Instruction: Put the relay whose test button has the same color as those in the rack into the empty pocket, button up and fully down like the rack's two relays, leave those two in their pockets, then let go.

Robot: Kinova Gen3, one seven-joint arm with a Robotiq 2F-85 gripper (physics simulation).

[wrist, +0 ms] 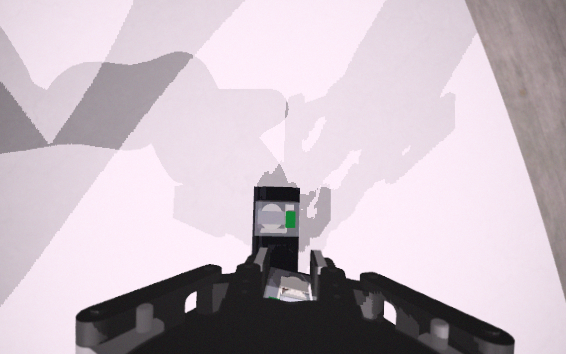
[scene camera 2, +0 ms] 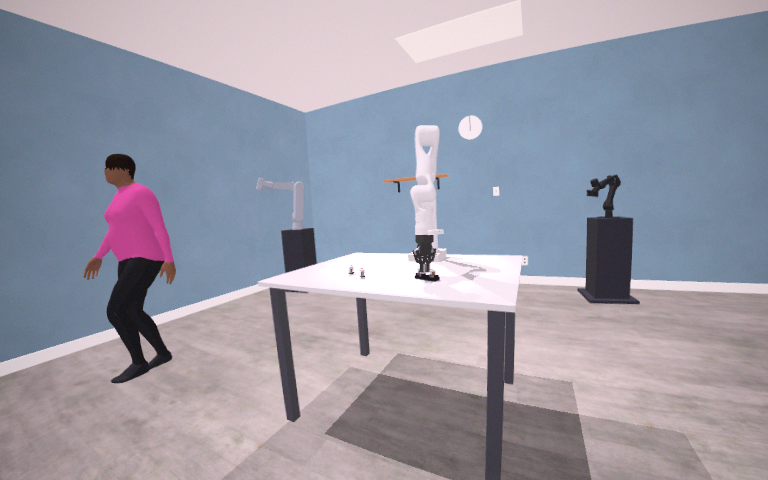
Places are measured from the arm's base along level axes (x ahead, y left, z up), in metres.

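Pixels of known places: gripper, fingertip midpoint: (wrist: 289, 262) (scene camera 2: 425, 273).
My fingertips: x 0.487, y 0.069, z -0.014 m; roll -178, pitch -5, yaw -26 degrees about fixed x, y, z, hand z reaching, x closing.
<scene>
Behind a point stands the place of what it marks.
The black rack (scene camera 2: 427, 277) (wrist: 277, 194) {y 0.115, x 0.499, z -0.020 m} lies on the table. One rack relay (wrist: 272, 219) {y 0.103, x 0.489, z 0.004 m}, clear-cased with a green button, sits button up in the end pocket farther from the gripper in the wrist view; a relay (scene camera 2: 433, 273) {y 0.107, x 0.506, z -0.011 m} also shows at the rack's right in the scene view. My gripper (scene camera 2: 424, 271) {y 0.069, x 0.487, z -0.014 m} (wrist: 289, 262) {y 0.069, x 0.487, z -0.014 m} is low over the rack, shut on a relay (wrist: 295, 287) {y 0.065, x 0.486, z 0.018 m} with a green patch at its lower left edge. That relay looks turned slightly relative to the rack. Its lower end, the pocket under it and the other rack relay are hidden, so its depth cannot be told.
Two loose relays (scene camera 2: 351, 270) {y -0.296, x 0.440, z -0.020 m} (scene camera 2: 362, 272) {y -0.215, x 0.494, z -0.015 m} stand apart from the rack, on the left part of the white table (scene camera 2: 317, 283) {y -0.383, x 0.604, z -0.043 m}. Their button colours are too small to tell. The table's edge shows at the right of the wrist view. A person (scene camera 2: 135, 226) is left of the table.
</scene>
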